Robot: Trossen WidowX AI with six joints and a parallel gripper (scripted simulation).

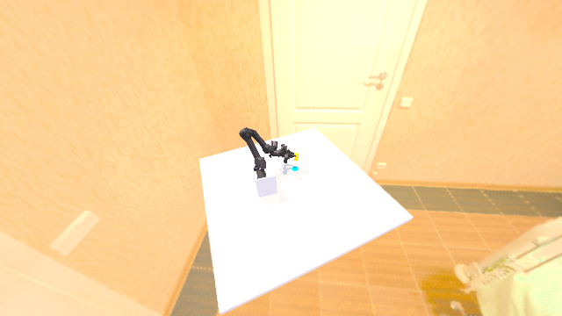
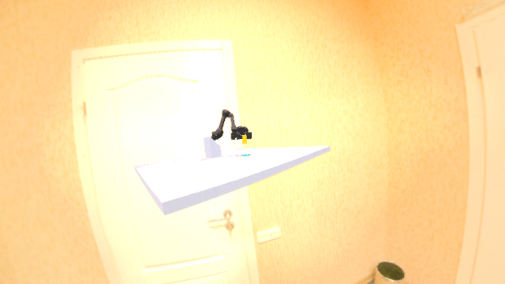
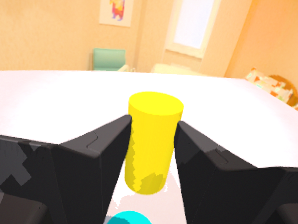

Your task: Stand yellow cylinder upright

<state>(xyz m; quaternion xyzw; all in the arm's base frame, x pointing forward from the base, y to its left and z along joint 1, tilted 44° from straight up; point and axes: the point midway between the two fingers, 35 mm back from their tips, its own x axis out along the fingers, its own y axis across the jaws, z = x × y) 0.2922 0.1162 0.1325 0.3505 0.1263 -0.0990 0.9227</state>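
Now: gripper tip 1 cm past the cyan circle and 16 cm above it. Round my gripper tip: yellow cylinder (2 cm below).
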